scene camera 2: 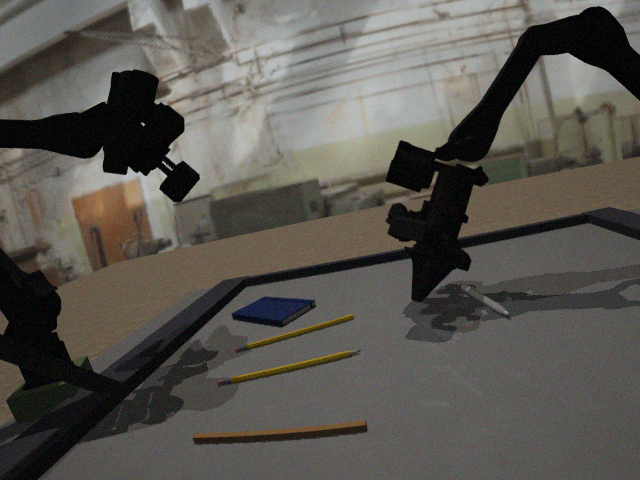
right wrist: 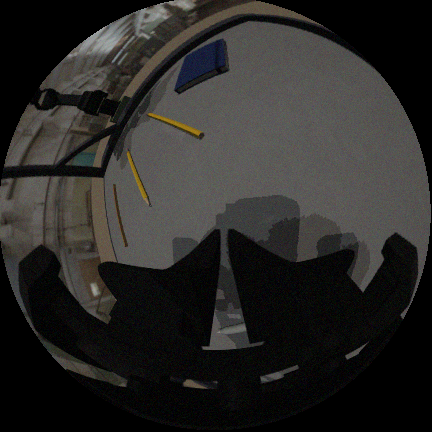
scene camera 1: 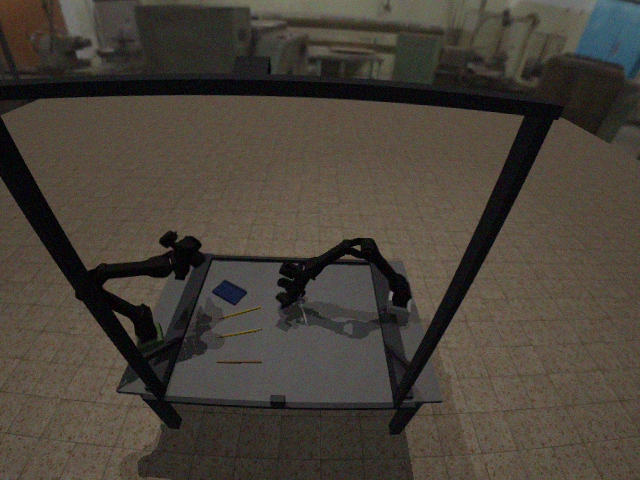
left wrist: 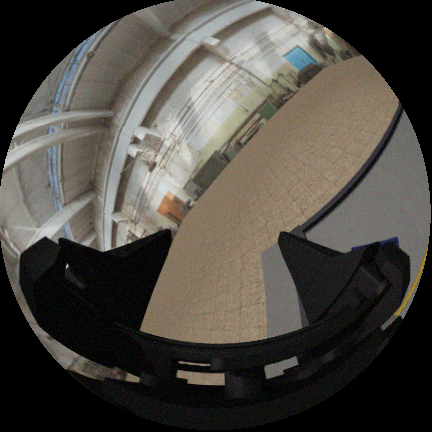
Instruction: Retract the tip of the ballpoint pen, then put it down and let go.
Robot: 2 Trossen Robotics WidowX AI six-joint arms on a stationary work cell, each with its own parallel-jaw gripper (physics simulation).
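Where they show: left gripper, fingertip midpoint: (scene camera 2: pixel 164 162) (left wrist: pixel 226 236); right gripper, fingertip midpoint: (scene camera 2: pixel 416 301) (right wrist: pixel 223 234) (scene camera 1: pixel 282 308); left arm's base, origin of the base link: (right wrist: pixel 115 108) (scene camera 1: pixel 148 334); right arm's base, origin of the base link: (scene camera 1: pixel 399 301).
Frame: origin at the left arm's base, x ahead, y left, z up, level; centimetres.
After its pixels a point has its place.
Observation:
The pale grey ballpoint pen (scene camera 1: pixel 303 314) {x 62.7, y -18.5, z -3.2 cm} (scene camera 2: pixel 485 300) {x 62.6, y -19.0, z -3.1 cm} (right wrist: pixel 232 328) {x 62.0, y -21.1, z -3.0 cm} lies on the table (scene camera 1: pixel 320 377) {x 54.4, y -47.1, z -4.0 cm}. Its tapered end points to the lower right in scene camera 2; whether its tip is out is too small to tell. My right gripper (scene camera 1: pixel 282 304) {x 55.4, y -11.9, z -2.2 cm} (scene camera 2: pixel 419 298) {x 55.4, y -11.9, z -2.2 cm} (right wrist: pixel 223 234) {x 55.4, y -11.9, z -2.2 cm} is shut and empty, fingers pointing down, a little above the table and beside the pen's far end, apart from it. In the right wrist view, part of the pen shows behind the gap between the fingers; the rest is hidden. My left gripper (left wrist: pixel 226 236) {x 25.9, y 17.8, z 28.2 cm} is open and empty, high over the left back edge.
A blue notebook (scene camera 1: pixel 229 292) {x 37.8, y 8.8, z -2.8 cm} (scene camera 2: pixel 273 311) {x 37.7, y 6.9, z -2.8 cm} (right wrist: pixel 201 65) {x 40.6, y 6.6, z -2.8 cm} lies at the back left. Two yellow pencils (scene camera 1: pixel 240 312) {x 38.5, y -4.1, z -3.4 cm} (scene camera 1: pixel 240 333) {x 34.6, y -14.3, z -3.5 cm} and a brown stick (scene camera 1: pixel 238 361) {x 29.4, y -26.1, z -3.5 cm} (scene camera 2: pixel 281 432) {x 30.2, y -26.7, z -3.3 cm} lie left of the pen. A dark frame stands around the table.

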